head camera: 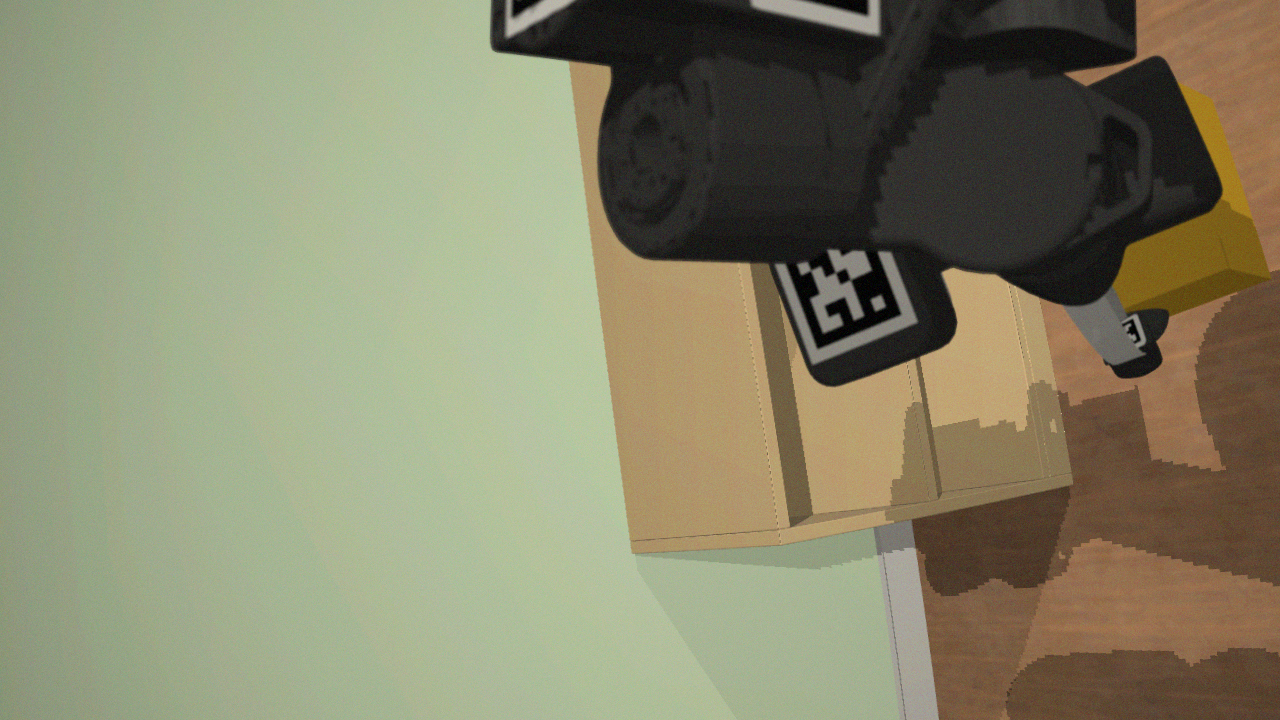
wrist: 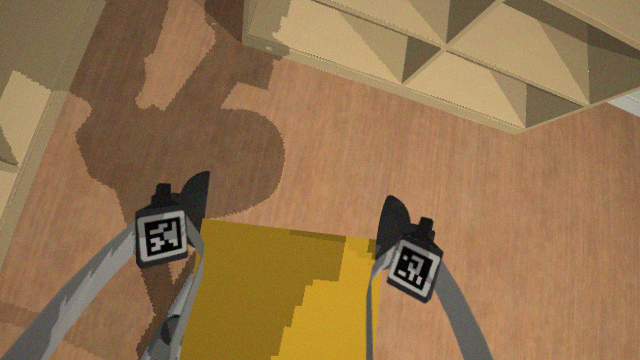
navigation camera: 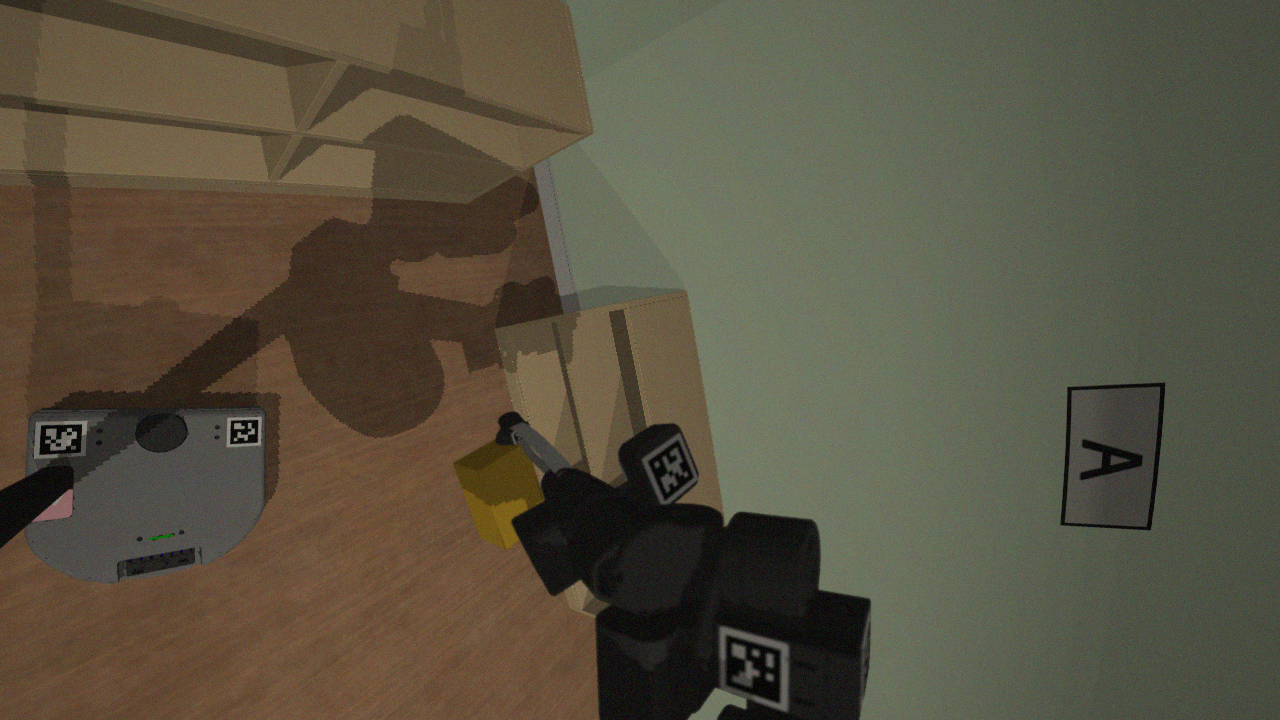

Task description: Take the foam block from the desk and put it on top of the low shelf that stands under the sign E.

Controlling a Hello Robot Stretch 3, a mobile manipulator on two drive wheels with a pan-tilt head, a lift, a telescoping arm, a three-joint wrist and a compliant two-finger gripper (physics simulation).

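Pixels of known places: gripper, between the fingertips: (navigation camera: 530, 473); robot's base, origin of its link: (navigation camera: 163, 430).
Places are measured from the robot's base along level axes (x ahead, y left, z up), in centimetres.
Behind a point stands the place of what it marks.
Observation:
The yellow foam block (head camera: 1194, 246) @[y -23.3, x -1.4, z 91.6 cm] (navigation camera: 496, 492) @[y -23.8, x -2.9, z 91.5 cm] (wrist: 260, 300) is between the two fingers of my gripper (wrist: 299, 208) @[y -30.4, x -2.4, z 88.5 cm]. The fingers touch its opposite sides, and it is held above the floor. In the head view the wrist hides part of the block and one finger. A low wooden shelf (head camera: 689, 402) @[y -107.0, x 17.4, z 61.0 cm] (navigation camera: 671, 358) @[y -109.6, x 17.8, z 61.0 cm] (wrist: 350, 76) stands against the green wall, near and behind the gripper. Its visible top is bare. In the navigation view the sign on the wall above this shelf reads A. The sign E and the desk do not show.
Another wooden shelf (navigation camera: 510, 53) @[y -45.2, x 81.2, z 61.0 cm] (wrist: 50, 112) stands at the upper left of the navigation view and the left edge of the wrist view. Sign A (navigation camera: 1087, 501) @[y -144.6, x -27.2, z 170.7 cm] hangs on the wall. My base (navigation camera: 179, 483) @[y -2.7, x -9.4, z 16.0 cm] is on the wooden floor, where shadows of the robot fall.

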